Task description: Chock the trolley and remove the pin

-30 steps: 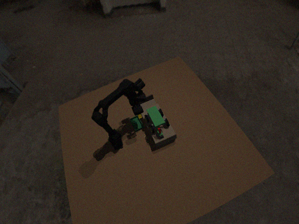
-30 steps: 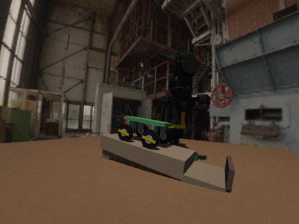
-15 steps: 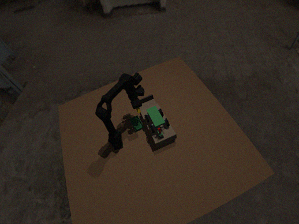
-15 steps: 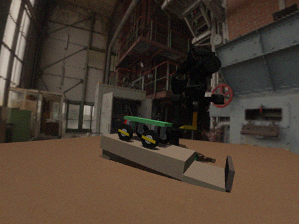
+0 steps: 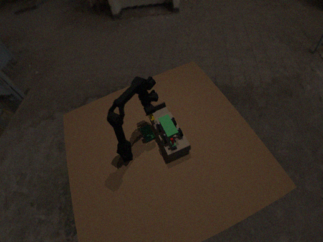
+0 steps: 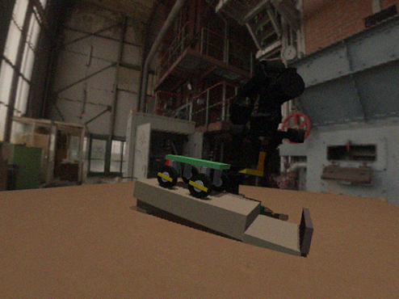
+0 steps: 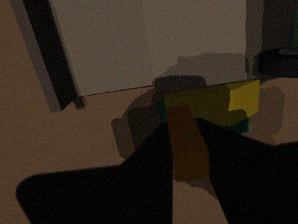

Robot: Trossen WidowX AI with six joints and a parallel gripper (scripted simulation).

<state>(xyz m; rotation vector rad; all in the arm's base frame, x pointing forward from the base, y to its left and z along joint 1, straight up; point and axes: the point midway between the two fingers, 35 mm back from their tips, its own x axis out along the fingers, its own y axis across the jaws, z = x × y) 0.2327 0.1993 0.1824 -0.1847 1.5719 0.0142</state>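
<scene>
The red-headed stop pin is 27 cm to the right of my gripper tip, 8 cm ahead of it and 2 cm below it. Also, from my gripper tip: yellow chock: 2 cm to the right, 1 cm below; green-decked trolley: 15 cm to the right, 9 cm ahead, 3 cm below; dark end wall: 12 cm to the left, 12 cm below, 5 cm ahead.
</scene>
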